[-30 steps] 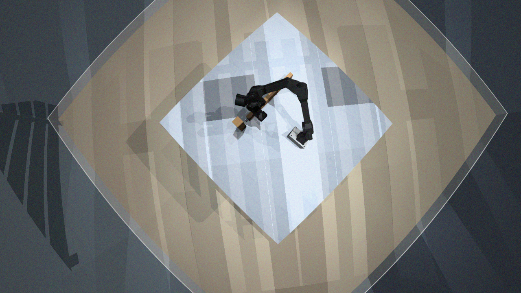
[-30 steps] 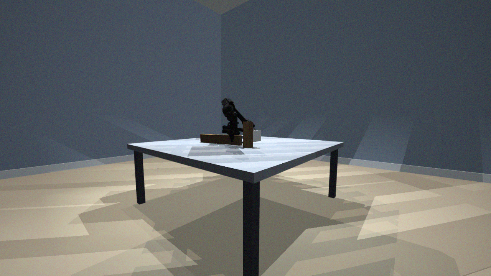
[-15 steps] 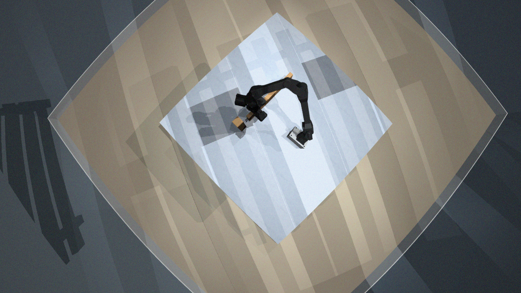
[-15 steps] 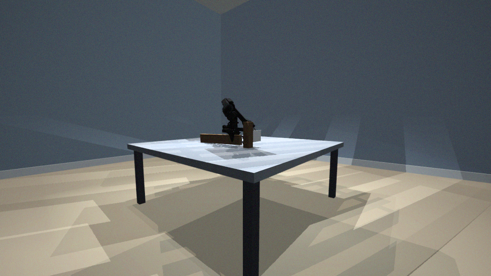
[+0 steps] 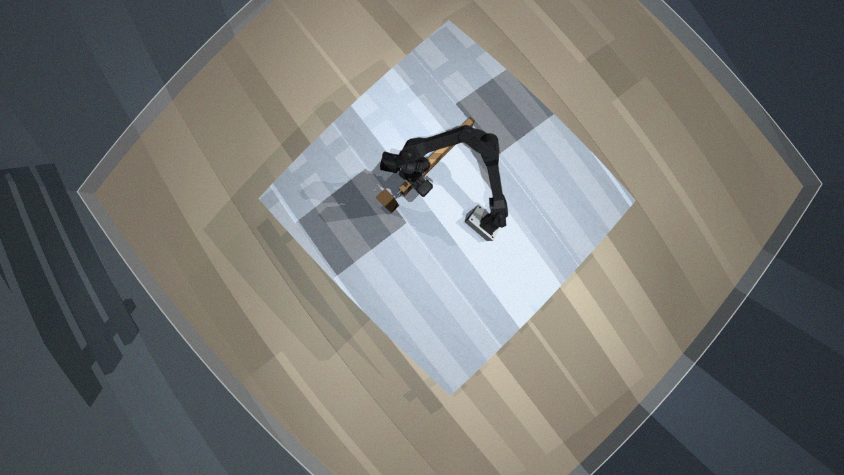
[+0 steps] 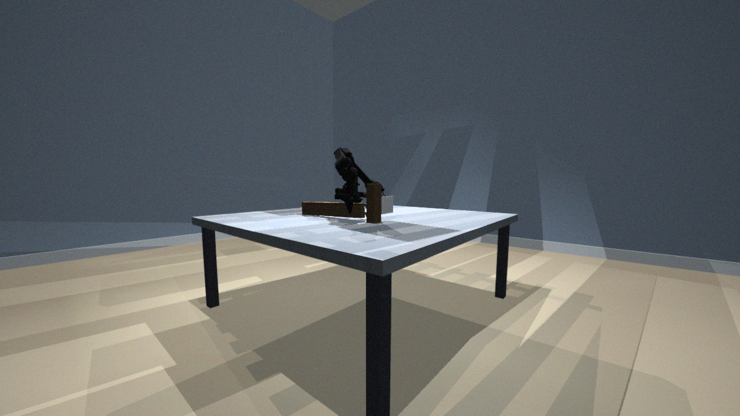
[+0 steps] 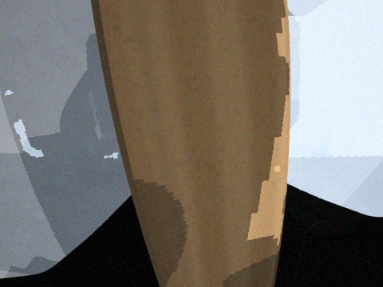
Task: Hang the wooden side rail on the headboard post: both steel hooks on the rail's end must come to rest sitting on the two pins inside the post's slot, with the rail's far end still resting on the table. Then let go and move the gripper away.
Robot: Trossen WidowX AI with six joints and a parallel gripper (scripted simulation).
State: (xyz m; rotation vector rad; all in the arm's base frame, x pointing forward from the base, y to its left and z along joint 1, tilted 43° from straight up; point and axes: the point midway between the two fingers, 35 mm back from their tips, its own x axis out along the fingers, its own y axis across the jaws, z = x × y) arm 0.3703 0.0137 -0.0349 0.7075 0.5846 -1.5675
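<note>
Right now my gripper tip is 20 mm short of the headboard post, 130 mm to the right of it and 60 mm below it.
</note>
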